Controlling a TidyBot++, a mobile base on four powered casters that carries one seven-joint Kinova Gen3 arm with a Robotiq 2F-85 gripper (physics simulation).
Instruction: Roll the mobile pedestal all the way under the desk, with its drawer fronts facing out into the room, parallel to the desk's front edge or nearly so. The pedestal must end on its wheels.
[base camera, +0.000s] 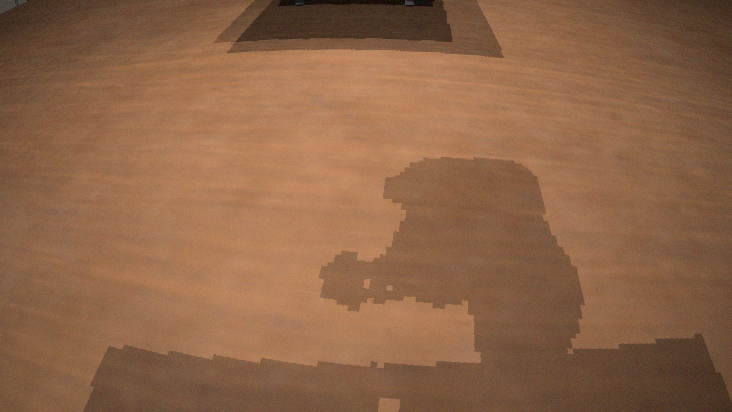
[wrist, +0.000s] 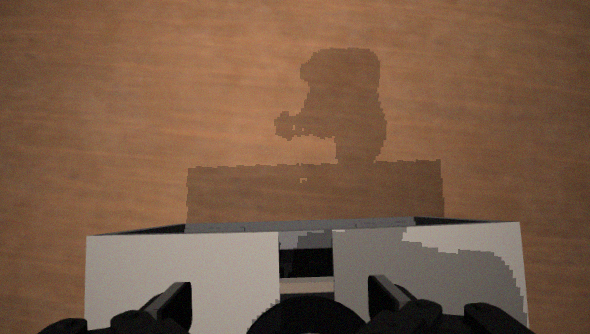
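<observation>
The low edge of a dark object, with two small grey pieces at its bottom, shows at the top centre of the base camera view. It may be the underside of the pedestal; its drawer fronts and upper part are outside the view, so its facing cannot be told. The desk cannot be made out in either view. My gripper is open and empty, its fingers wide apart above the robot's own white-topped base in the wrist view. The gripper is away from the dark object.
The white top panels of my base fill the lower wrist view. Wood-patterned floor lies ahead, with the robot's arm and base shadow on it. A darker shadow lies in front of the dark object. A pale grey patch shows at the base view's top left corner.
</observation>
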